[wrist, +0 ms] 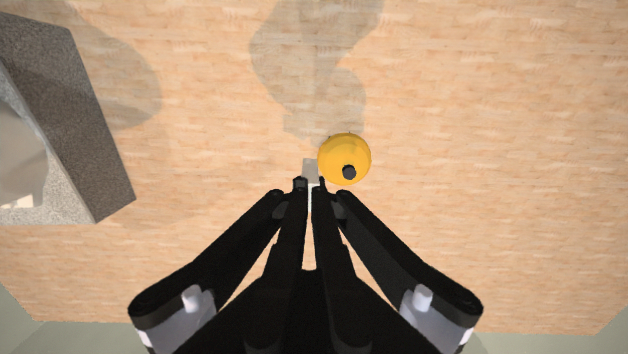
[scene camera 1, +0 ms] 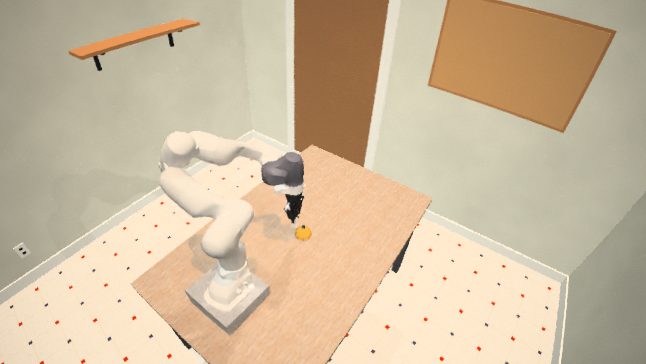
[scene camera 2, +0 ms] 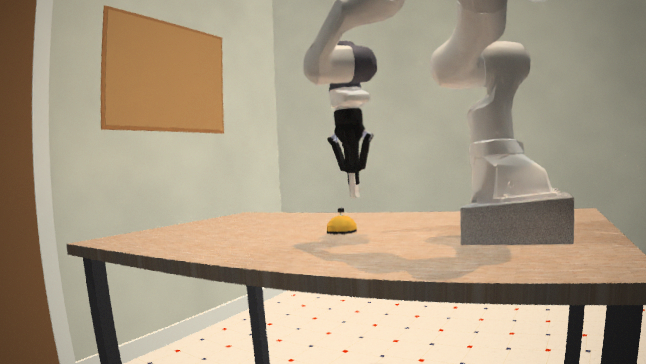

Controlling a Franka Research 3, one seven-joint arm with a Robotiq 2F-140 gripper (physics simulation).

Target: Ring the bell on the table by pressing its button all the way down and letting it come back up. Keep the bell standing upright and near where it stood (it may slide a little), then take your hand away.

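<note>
A yellow dome bell [scene camera 1: 303,233] [scene camera 2: 341,224] [wrist: 340,154] stands upright on the wooden table [scene camera 1: 345,200] [scene camera 2: 200,240] [wrist: 500,150]. Its small black button [scene camera 2: 341,210] [wrist: 349,172] stands up from the top of the dome. My gripper [scene camera 1: 294,225] [scene camera 2: 354,195] [wrist: 309,169] points down with its fingers shut together and empty. The fingertips hang above the bell's height and a little to one side of the button, toward the robot's base in scene camera 2. They do not touch the bell. In the wrist view the tips show just left of the dome.
The arm's grey base block [scene camera 1: 230,320] [scene camera 2: 517,221] [wrist: 75,125] stands on the table, left of the bell in the wrist view. A wall shelf [scene camera 1: 135,39], a brown door [scene camera 1: 340,75] and a cork board [scene camera 1: 520,62] [scene camera 2: 162,75] are beyond the table.
</note>
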